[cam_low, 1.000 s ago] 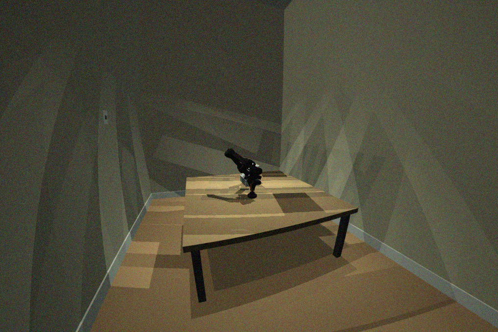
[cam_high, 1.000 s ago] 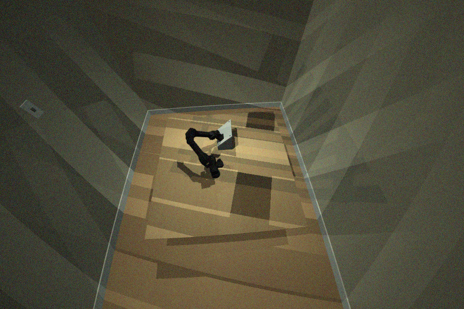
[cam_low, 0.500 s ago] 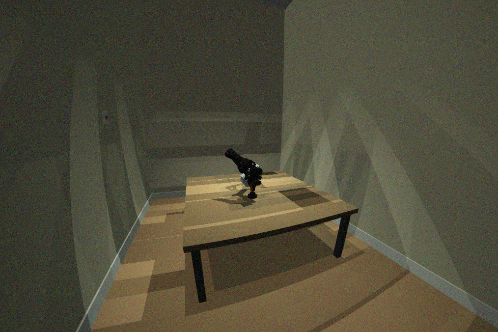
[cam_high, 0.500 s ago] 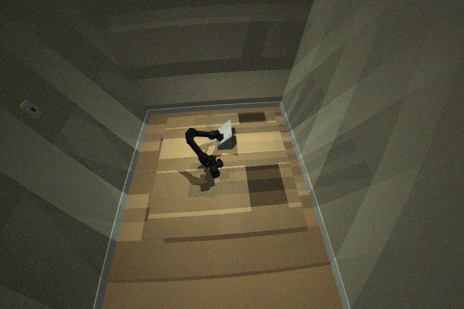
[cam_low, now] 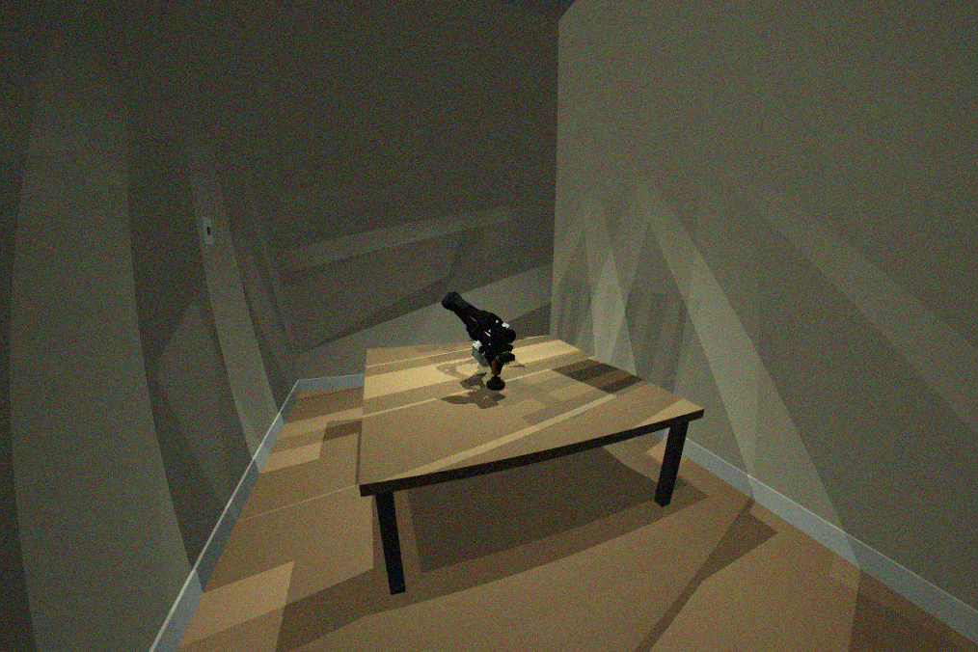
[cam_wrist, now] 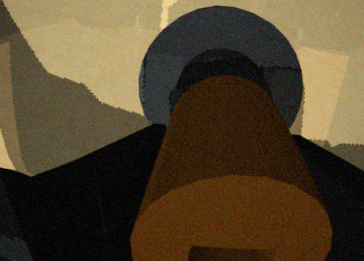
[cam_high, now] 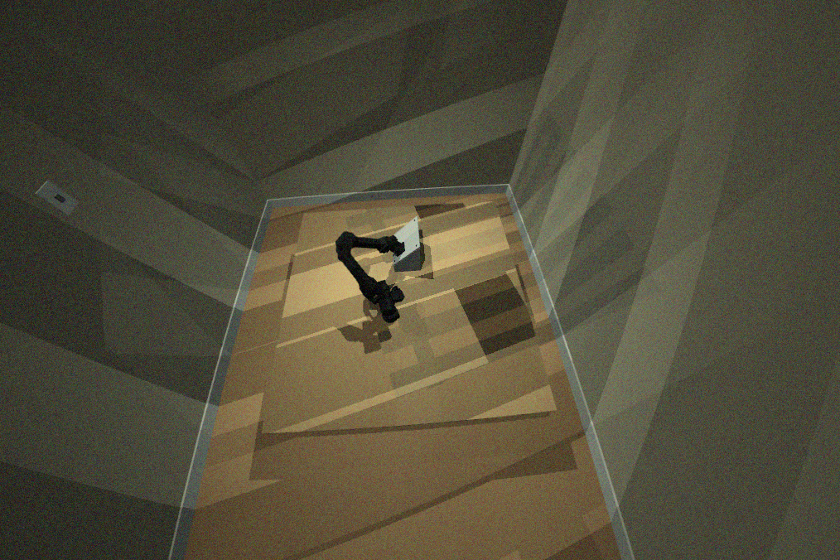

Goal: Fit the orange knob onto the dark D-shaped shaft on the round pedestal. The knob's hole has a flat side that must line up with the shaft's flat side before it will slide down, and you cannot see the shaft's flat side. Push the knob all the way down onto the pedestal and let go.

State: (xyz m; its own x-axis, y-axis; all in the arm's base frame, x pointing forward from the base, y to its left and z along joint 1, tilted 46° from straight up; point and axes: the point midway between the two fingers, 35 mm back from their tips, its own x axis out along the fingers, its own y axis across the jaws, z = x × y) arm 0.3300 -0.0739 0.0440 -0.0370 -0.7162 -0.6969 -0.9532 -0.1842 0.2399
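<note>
Right now the orange knob is 2 cm above my gripper tip. The rest, counted from my gripper tip: round dark pedestal 4 cm below.
</note>
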